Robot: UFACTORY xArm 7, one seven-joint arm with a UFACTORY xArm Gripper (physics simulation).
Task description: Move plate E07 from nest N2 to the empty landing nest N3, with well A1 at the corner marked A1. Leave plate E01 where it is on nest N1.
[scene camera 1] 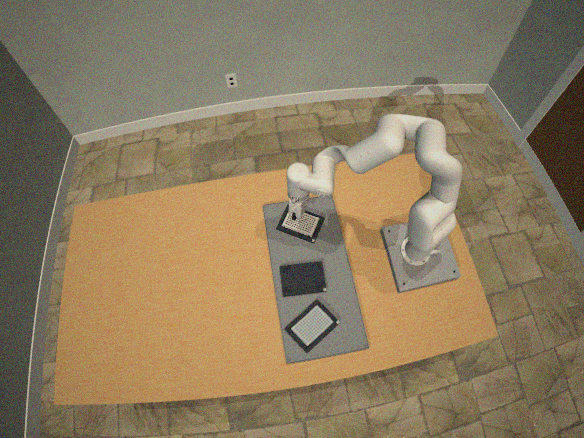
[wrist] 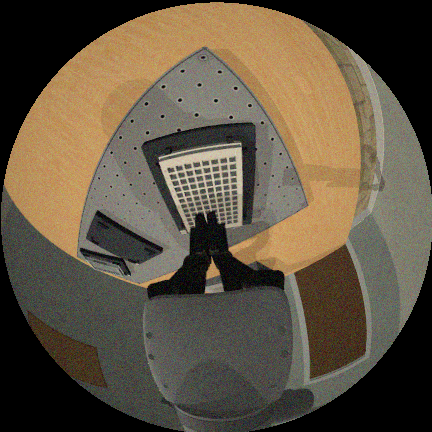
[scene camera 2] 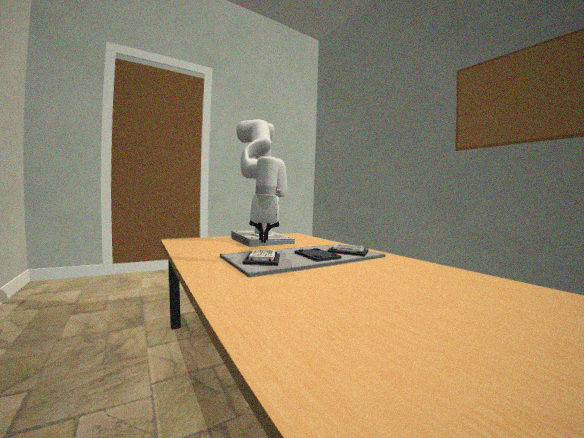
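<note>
A cream well plate point(scene camera 1: 302, 225) point(scene camera 2: 263, 255) point(wrist: 207, 182) sits in a black nest point(scene camera 1: 306, 238) point(wrist: 200, 134) at one end of the grey deck. My gripper point(scene camera 1: 294, 217) point(scene camera 2: 264, 241) point(wrist: 207, 221) is shut, its fingertips together with nothing between them, above this plate. In scene camera 2 a gap shows between fingertips and plate. An empty black nest point(scene camera 1: 303, 278) point(scene camera 2: 318, 254) point(wrist: 122, 239) is in the middle. A paler plate point(scene camera 1: 313, 325) point(scene camera 2: 350, 247) point(wrist: 105, 262) sits in a turned nest point(scene camera 1: 307, 347) at the other end. Plate labels and the A1 mark cannot be read.
The grey deck point(scene camera 1: 345, 300) point(scene camera 2: 240, 263) point(wrist: 197, 102) carries the three nests and lies on the wooden table point(scene camera 1: 175, 280) point(scene camera 2: 400, 340). The arm's grey base plate point(scene camera 1: 392, 250) stands beside the deck. Small pale dots show at the nest corners in scene camera 1.
</note>
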